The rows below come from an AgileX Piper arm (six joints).
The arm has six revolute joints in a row. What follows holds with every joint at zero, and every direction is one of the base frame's.
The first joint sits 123 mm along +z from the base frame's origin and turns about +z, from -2.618 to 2.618 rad.
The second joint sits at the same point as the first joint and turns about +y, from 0 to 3.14 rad.
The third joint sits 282.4 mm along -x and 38.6 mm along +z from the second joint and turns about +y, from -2.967 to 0 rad.
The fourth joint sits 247.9 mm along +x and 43.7 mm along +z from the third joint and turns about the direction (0.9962, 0, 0.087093), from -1.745 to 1.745 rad.
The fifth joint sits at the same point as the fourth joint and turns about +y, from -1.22 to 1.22 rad.
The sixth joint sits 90.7 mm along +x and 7.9 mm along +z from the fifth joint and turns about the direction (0.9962, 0, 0.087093), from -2.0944 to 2.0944 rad.
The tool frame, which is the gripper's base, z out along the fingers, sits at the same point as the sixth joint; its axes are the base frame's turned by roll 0, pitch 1.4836 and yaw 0 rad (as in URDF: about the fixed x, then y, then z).
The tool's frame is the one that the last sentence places.
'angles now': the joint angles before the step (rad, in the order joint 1, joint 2, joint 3, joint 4, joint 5, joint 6). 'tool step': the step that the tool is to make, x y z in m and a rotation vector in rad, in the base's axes. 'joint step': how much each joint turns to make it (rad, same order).
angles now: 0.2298, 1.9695, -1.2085, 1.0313, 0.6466, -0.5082
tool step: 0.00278, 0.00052, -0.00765, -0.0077, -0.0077, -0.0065
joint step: 0.0021, 0.0209, 0.0000, 0.0210, -0.0243, -0.0282
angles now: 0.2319, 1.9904, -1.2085, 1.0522, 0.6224, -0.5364
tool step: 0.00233, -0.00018, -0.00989, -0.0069, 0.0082, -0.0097
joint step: 0.0000, 0.0259, 0.0000, 0.0156, -0.0172, -0.0159
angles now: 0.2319, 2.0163, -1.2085, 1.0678, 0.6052, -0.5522
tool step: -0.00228, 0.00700, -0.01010, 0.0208, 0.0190, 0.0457
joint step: 0.0108, 0.0298, 0.0000, 0.0425, 0.0301, -0.0585
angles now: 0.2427, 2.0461, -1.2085, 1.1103, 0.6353, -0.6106
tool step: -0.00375, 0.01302, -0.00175, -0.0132, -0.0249, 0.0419
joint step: 0.0366, 0.0045, 0.0000, 0.0079, -0.0194, -0.0315
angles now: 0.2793, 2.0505, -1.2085, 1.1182, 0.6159, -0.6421
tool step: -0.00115, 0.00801, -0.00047, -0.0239, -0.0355, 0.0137
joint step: 0.0268, 0.0000, 0.0000, 0.0001, -0.0409, -0.0184
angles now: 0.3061, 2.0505, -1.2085, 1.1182, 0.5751, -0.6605
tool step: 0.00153, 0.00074, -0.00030, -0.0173, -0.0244, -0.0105
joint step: 0.0064, 0.0000, 0.0000, 0.0000, -0.0337, -0.0069
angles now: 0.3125, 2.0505, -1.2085, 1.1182, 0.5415, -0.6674
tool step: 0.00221, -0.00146, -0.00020, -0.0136, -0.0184, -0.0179
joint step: 0.0000, 0.0000, 0.0000, 0.0000, -0.0290, -0.0015
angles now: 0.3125, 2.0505, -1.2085, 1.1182, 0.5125, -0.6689
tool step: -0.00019, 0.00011, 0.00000, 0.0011, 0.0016, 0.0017
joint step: 0.0000, 0.0000, 0.0000, -0.0001, 0.0026, 0.0001
